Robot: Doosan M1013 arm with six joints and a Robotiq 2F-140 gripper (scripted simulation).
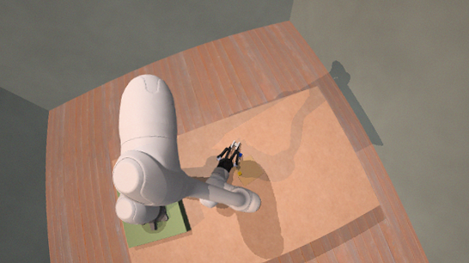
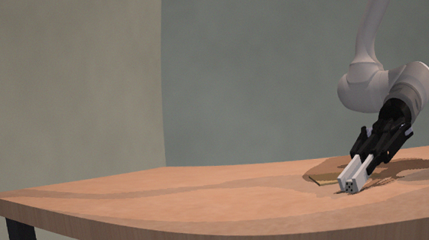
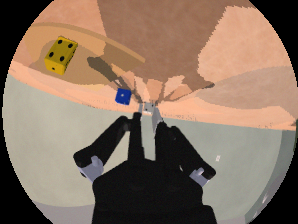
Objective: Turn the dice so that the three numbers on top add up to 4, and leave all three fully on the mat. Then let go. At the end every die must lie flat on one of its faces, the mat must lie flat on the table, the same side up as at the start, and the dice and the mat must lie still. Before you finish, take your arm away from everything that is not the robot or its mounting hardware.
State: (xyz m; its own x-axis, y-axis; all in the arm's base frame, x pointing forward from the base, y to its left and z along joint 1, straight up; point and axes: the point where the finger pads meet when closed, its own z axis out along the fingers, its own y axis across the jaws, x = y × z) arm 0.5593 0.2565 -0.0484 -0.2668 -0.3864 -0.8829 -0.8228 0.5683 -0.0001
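Right now the white die is 1 cm ahead of my hand, 1 cm to the left of it and 2 cm below it. Also, from my hand: yellow die: 1 cm behind, 17 cm to the right, 2 cm below; then tan mat: 4 cm ahead, 16 cm to the right, 3 cm below; then blue die: 2 cm ahead, 6 cm to the right, 2 cm below.
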